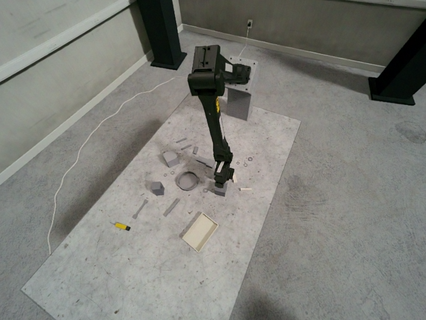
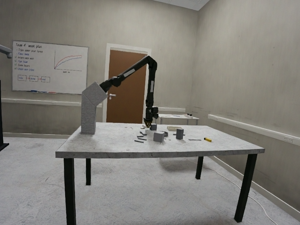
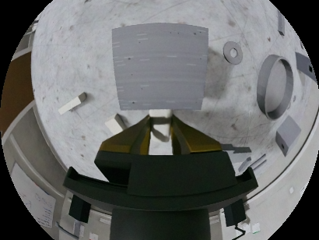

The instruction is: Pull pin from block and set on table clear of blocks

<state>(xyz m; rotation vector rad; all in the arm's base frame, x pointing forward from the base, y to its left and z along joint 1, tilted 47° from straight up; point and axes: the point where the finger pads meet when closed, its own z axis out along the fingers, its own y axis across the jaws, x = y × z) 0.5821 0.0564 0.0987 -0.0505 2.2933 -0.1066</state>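
My gripper is now 50 mm short of the grey block. Round my hand: round grey dish 60 mm ahead, 200 mm to the right, 20 mm below; then cream tray 310 mm ahead, 40 mm to the right, 20 mm below.
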